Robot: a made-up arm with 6 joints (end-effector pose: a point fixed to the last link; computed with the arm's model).
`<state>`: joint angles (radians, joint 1 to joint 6).
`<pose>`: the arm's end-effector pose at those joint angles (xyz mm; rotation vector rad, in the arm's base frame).
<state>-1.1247 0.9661 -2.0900 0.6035 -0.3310 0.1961</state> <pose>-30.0 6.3 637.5 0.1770 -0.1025 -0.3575</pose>
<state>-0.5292 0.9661 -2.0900 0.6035 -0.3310 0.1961</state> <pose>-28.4 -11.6 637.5 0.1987 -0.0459 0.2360</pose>
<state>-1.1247 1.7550 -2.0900 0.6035 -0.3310 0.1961</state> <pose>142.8 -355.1 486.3 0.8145 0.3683 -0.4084</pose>
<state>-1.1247 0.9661 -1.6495 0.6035 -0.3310 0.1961</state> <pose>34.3 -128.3 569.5 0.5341 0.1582 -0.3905</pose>
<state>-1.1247 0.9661 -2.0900 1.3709 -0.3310 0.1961</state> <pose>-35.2 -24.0 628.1 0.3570 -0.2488 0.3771</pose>
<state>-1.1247 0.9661 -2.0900 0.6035 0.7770 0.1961</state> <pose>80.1 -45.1 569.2 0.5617 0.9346 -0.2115</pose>
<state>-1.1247 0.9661 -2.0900 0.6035 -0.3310 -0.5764</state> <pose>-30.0 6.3 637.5 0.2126 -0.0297 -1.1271</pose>
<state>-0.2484 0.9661 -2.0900 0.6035 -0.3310 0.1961</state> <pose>-24.1 -19.0 637.5 0.2049 -0.0179 0.5158</pose>
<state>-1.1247 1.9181 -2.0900 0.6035 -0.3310 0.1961</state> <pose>169.0 -409.9 418.9 0.9450 0.4679 -0.4141</pose>
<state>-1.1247 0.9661 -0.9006 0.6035 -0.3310 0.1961</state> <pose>96.1 -257.4 335.2 1.1342 0.6143 -0.4194</pose>
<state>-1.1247 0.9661 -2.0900 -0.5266 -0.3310 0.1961</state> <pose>10.7 27.6 638.1 -0.1333 0.1418 -1.4214</pose>
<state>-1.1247 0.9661 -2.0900 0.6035 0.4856 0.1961</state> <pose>57.3 -38.3 599.4 0.4648 0.6612 -0.2571</pose>
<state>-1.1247 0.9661 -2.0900 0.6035 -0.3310 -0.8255</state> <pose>-30.0 6.3 637.5 0.2204 -0.0031 -1.3752</pose>
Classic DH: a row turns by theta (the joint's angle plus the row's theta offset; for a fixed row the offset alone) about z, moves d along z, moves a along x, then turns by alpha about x. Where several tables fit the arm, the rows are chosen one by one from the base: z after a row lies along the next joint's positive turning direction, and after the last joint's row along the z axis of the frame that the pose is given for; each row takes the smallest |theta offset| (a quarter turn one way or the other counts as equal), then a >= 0, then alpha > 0; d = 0 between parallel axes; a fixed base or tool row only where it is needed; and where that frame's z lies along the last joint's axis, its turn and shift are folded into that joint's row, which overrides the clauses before.
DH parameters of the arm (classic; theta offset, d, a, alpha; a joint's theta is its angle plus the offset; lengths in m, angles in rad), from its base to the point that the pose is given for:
joint 1: 0 0.0807 0 -1.5708
joint 2: 0.136 0 -0.2125 0
joint 3: 1.3476 0 -0.0215 1.5708
joint 4: 0 0.2456 0 -1.5708
joint 5: 0 0 0.0001 1.5708
joint 6: 0 0.1325 0 0

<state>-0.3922 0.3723 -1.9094 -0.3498 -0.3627 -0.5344</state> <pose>-244.2 118.4 549.6 -0.0265 -0.4418 -1.2605</pose>
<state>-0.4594 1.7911 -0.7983 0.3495 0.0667 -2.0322</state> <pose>286.0 -138.1 -9.3 -1.5826 2.2378 -0.7326</pose>
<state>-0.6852 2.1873 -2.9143 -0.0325 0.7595 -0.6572</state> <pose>331.4 -274.7 436.4 0.0228 1.6212 -1.0951</pose>
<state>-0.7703 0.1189 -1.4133 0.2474 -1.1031 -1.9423</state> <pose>-222.5 175.5 459.9 0.8128 -0.8654 -2.2702</pose>
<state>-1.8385 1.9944 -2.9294 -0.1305 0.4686 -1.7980</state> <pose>-96.1 -320.9 551.4 -0.0194 -1.3050 2.2267</pose>
